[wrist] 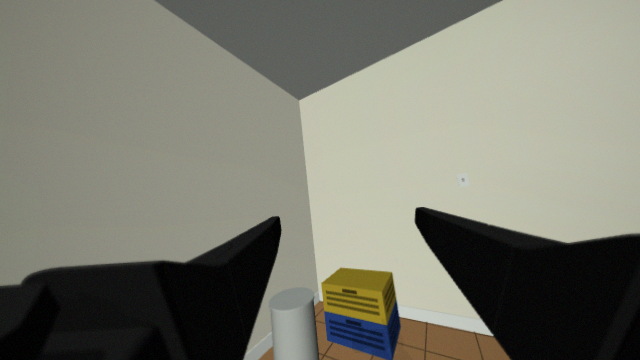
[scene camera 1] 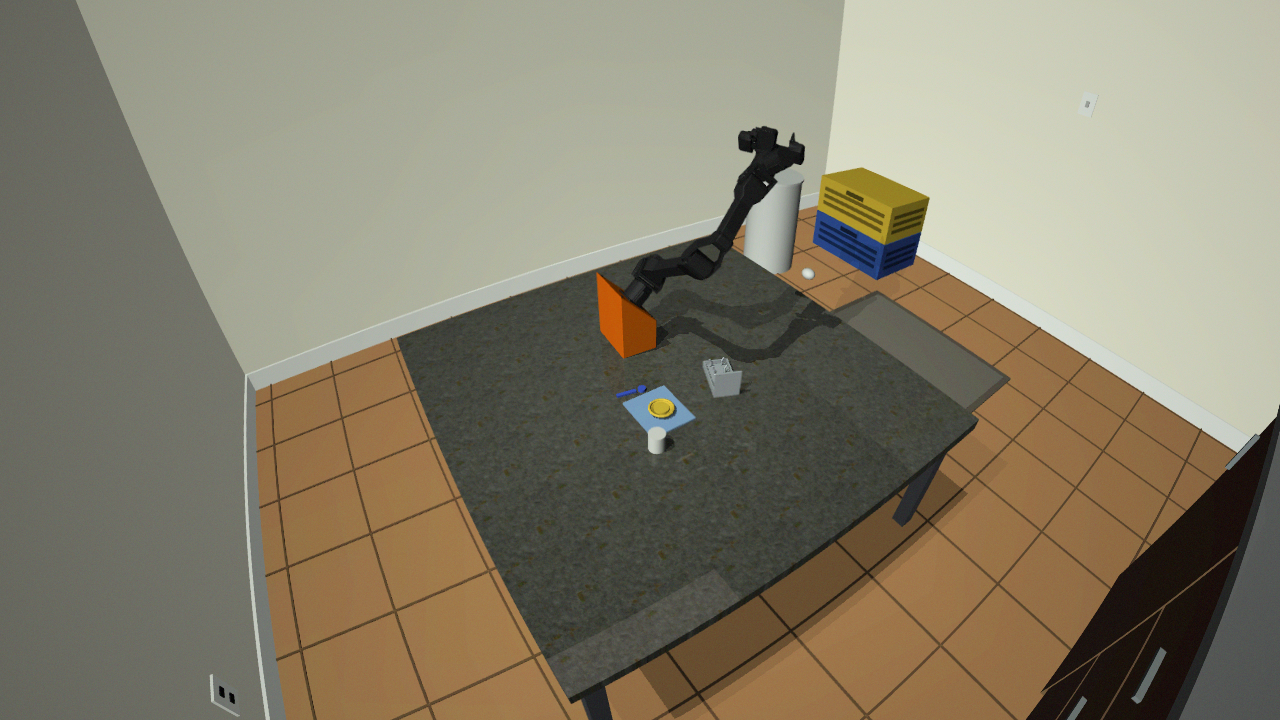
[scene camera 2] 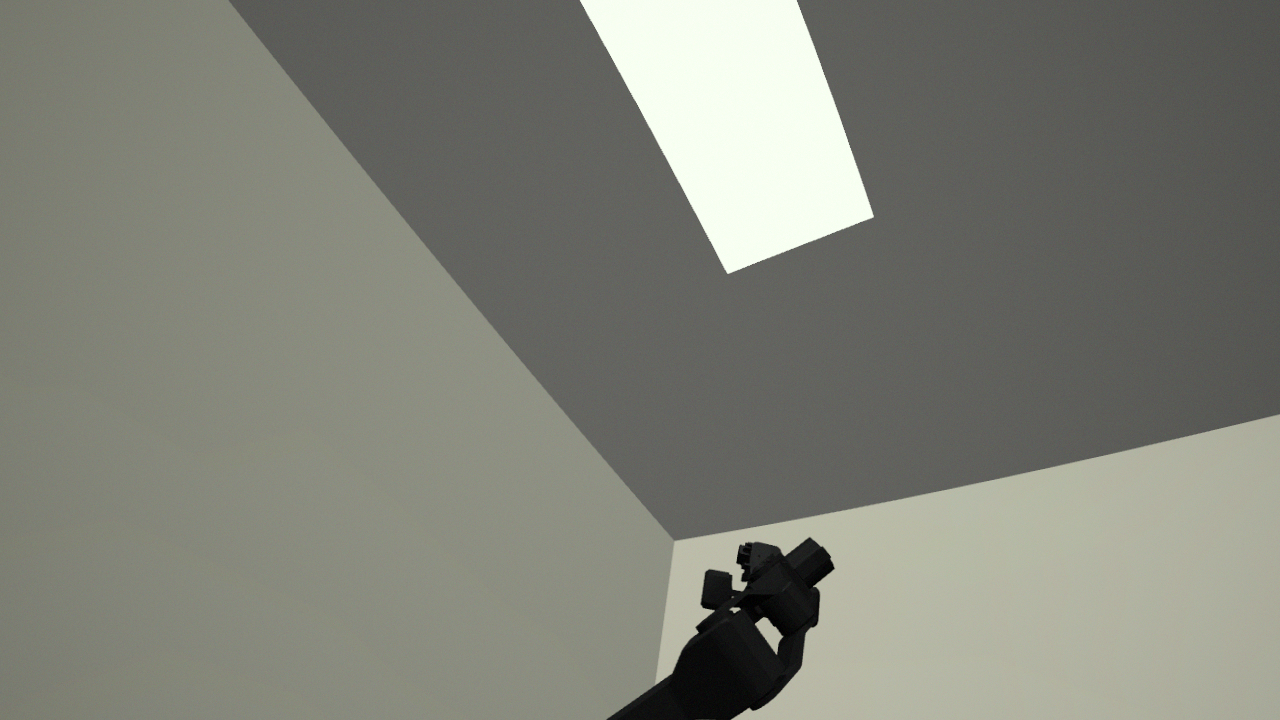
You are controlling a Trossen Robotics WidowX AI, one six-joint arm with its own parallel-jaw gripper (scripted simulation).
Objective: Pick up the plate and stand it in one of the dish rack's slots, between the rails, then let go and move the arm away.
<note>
The gripper (scene camera 2: 754,600) is open and holds nothing. Further things: a grey dish rack (scene camera 1: 723,382).
The gripper shows as well in the wrist view (wrist: 347,219) and in scene camera 1 (scene camera 1: 780,130). The wrist view does not show the grey dish rack: it is out of frame. Scene camera 2 does not show the grey dish rack: it is out of frame.
</note>
